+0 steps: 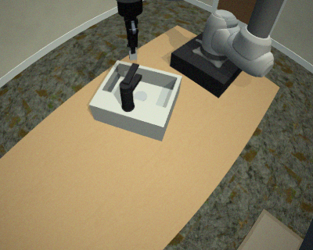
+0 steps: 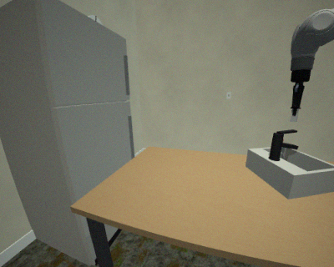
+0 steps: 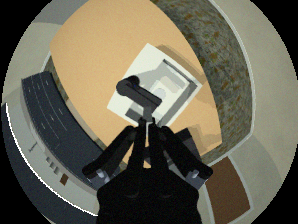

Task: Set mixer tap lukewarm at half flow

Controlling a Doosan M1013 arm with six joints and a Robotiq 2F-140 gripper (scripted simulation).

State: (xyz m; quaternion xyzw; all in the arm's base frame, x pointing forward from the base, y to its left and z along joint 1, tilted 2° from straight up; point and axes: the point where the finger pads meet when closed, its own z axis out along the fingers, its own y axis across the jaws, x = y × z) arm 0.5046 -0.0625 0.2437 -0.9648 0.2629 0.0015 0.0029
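The lever lies 8 cm below my hand, 3 cm ahead of it and 1 cm to the left of it. Also, from my hand: white sink basin: 32 cm below, 4 cm behind, 2 cm to the right; then black mixer tap: 13 cm below, 5 cm ahead, 2 cm to the left.
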